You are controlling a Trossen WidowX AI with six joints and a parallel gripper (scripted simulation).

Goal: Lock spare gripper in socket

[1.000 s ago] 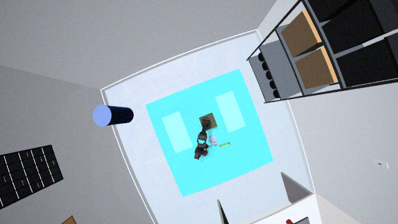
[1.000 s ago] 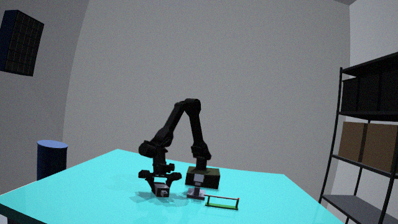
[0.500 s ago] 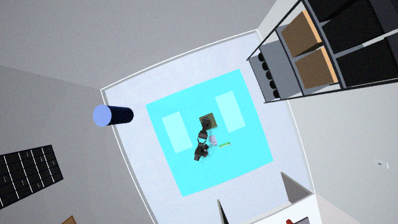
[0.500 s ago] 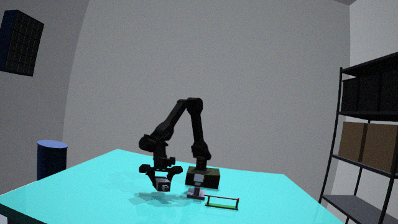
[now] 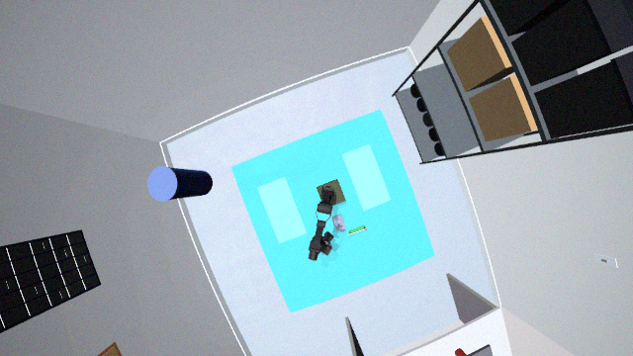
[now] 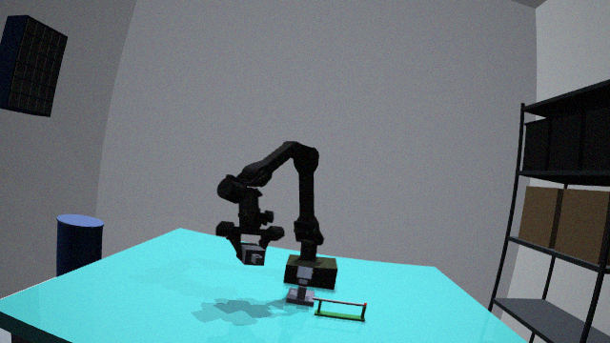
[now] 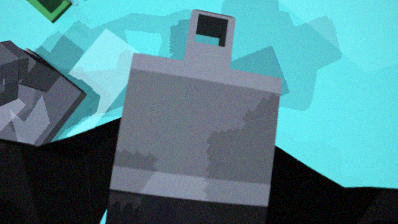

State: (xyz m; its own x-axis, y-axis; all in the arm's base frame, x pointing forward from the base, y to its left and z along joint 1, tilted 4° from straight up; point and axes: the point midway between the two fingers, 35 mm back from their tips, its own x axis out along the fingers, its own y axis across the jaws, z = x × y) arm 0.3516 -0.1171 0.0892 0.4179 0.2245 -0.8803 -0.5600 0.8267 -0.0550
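Now: the grey mount 80 mm behind my gripper tip, 140 mm to the left of it and 60 mm below it. From my gripper tip the other things lie so: green stand: 260 mm to the left, 90 mm below; then spare gripper: 20 mm above.
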